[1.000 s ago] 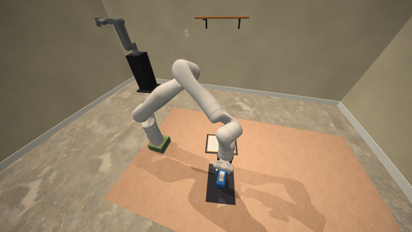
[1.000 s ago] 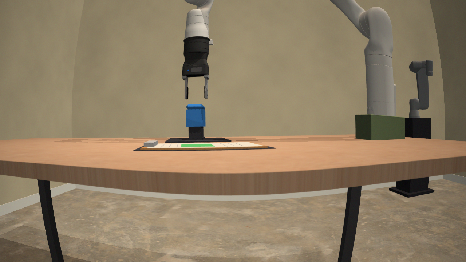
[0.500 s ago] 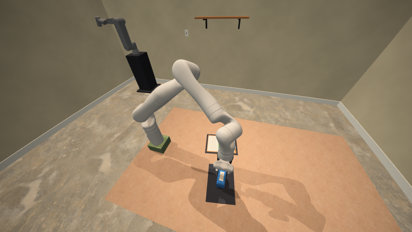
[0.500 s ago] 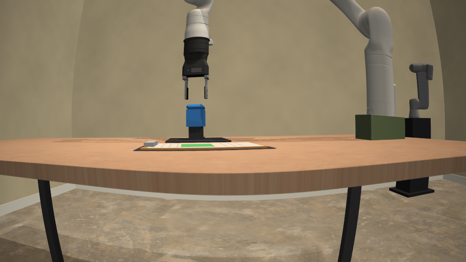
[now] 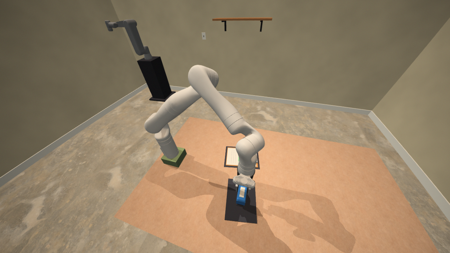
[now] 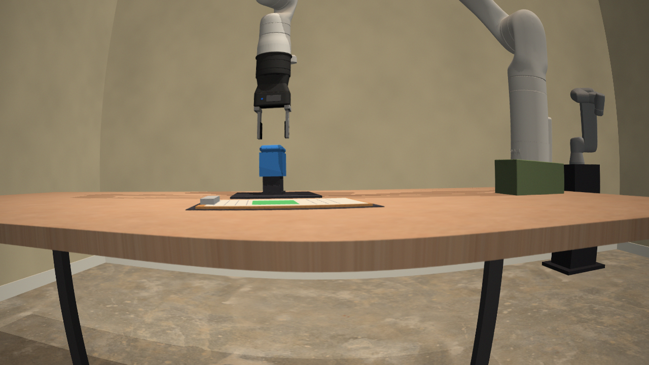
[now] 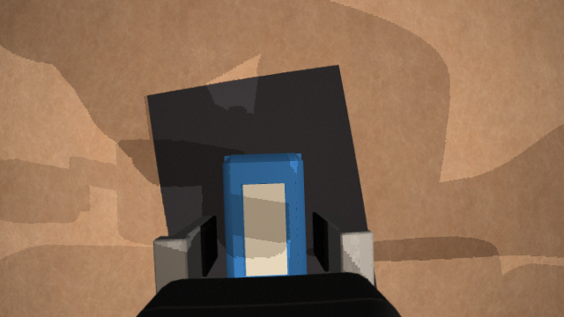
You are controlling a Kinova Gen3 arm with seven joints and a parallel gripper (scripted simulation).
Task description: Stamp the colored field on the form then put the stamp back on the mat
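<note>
The blue stamp is 80 mm below my hand. Round my hand: form: 290 mm to the left, 130 mm below, 20 mm behind; dark mat: 130 mm below; black base: 120 mm below.
</note>
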